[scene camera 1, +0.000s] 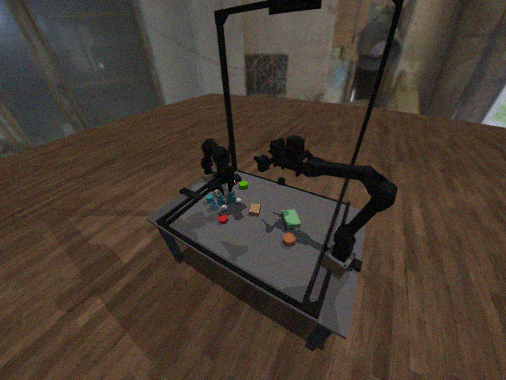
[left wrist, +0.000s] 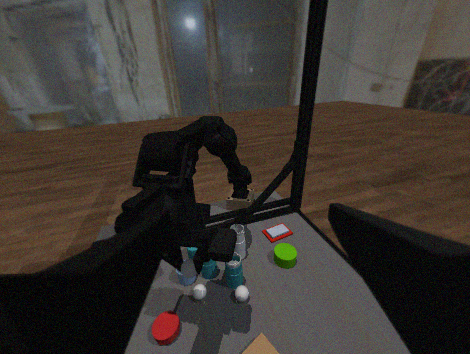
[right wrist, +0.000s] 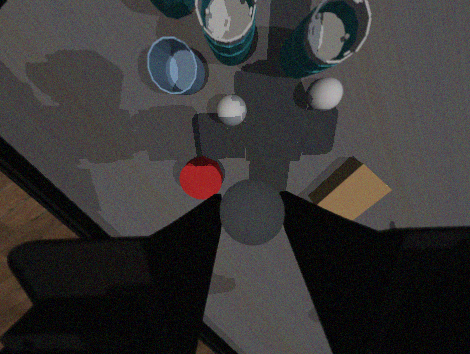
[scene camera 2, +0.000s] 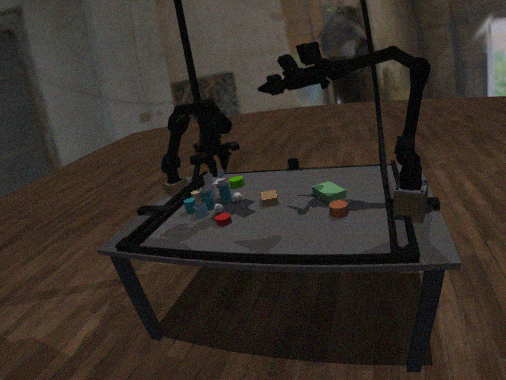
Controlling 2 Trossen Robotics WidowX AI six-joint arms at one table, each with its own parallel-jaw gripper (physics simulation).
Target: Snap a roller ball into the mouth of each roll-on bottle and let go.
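Places are measured from the left arm's base along level axes (x ahead, y left, z up), in metres.
Pixels of known places: left gripper, fingertip midpoint: (scene camera 1: pixel 261 154) (left wrist: pixel 249 214) (scene camera 2: pixel 265 87); right gripper, fingertip midpoint: (scene camera 1: pixel 226 194) (left wrist: pixel 190 271) (right wrist: pixel 250 199) (scene camera 2: pixel 220 175); left arm's base, link origin: (scene camera 1: pixel 340 253) (scene camera 2: pixel 411 185); right arm's base, link origin: (scene camera 1: pixel 208 172) (left wrist: pixel 240 194) (scene camera 2: pixel 174 180).
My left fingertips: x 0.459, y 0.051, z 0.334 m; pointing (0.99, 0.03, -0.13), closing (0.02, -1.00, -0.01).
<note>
For each thing: its top centre in the pictures, then the offset to it from my left fingertips.
- grey roller ball, top centre: (right wrist: pixel 253 233) (left wrist: pixel 188 262) 0.183 m ahead, 0.110 m left, 0.255 m down
- red disc, top centre: (right wrist: pixel 200 181) (left wrist: pixel 165 324) (scene camera 2: pixel 222 216) (scene camera 1: pixel 222 217) 0.152 m ahead, 0.178 m left, 0.410 m down
- green disc, top centre: (left wrist: pixel 285 251) (scene camera 2: pixel 236 178) (scene camera 1: pixel 243 183) 0.333 m ahead, 0.125 m right, 0.401 m down
- tan block, top centre: (right wrist: pixel 353 198) (scene camera 2: pixel 268 194) (scene camera 1: pixel 254 207) 0.083 m ahead, 0.017 m right, 0.406 m down
- green block, top centre: (scene camera 2: pixel 328 188) (scene camera 1: pixel 291 216) 0.122 m back, 0.124 m right, 0.406 m down
- orange cylinder, top centre: (scene camera 2: pixel 338 204) (scene camera 1: pixel 289 237) 0.215 m back, 0.002 m left, 0.401 m down
- red-framed card, top centre: (left wrist: pixel 277 230) 0.447 m ahead, 0.125 m right, 0.422 m down
Several roll-on bottles stand in a cluster at the table's far left corner. Two open teal bottles (right wrist: pixel 226 35) (right wrist: pixel 325 38) (left wrist: pixel 233 270) (scene camera 1: pixel 231 196) (scene camera 2: pixel 225 191) show in the right wrist view, beside a light blue one (right wrist: pixel 174 64) (left wrist: pixel 187 272). Two white roller balls (right wrist: pixel 231 109) (right wrist: pixel 325 93) (left wrist: pixel 199 291) (left wrist: pixel 241 293) (scene camera 2: pixel 218 206) lie on the table next to them. My right gripper (right wrist: pixel 250 199) (scene camera 1: pixel 226 185) (scene camera 2: pixel 214 170) is shut on a grey roller ball (right wrist: pixel 252 211) and hangs just above the cluster. My left gripper (scene camera 1: pixel 259 160) (scene camera 2: pixel 264 87) is open and empty, high above the table's back.
A red disc (scene camera 1: pixel 223 219) (right wrist: pixel 200 178), a green disc (scene camera 1: pixel 243 185) (left wrist: pixel 285 255), a tan block (scene camera 1: pixel 254 209) (right wrist: pixel 353 193), a green block (scene camera 1: pixel 291 219), an orange cylinder (scene camera 1: pixel 289 239) and a red-framed card (left wrist: pixel 277 232) lie on the table. Black frame posts (left wrist: pixel 307 105) stand at the edges.
</note>
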